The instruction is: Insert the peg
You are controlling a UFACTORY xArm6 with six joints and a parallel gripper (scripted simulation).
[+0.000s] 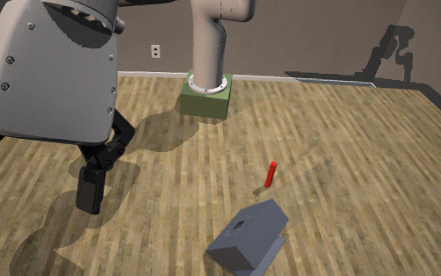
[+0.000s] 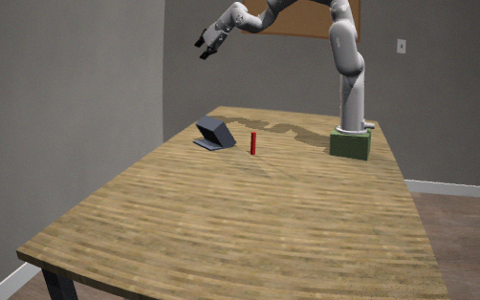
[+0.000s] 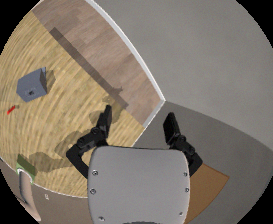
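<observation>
Right now the red peg is 350 mm behind my hand, 270 mm to the left of it and 310 mm below it.
</observation>
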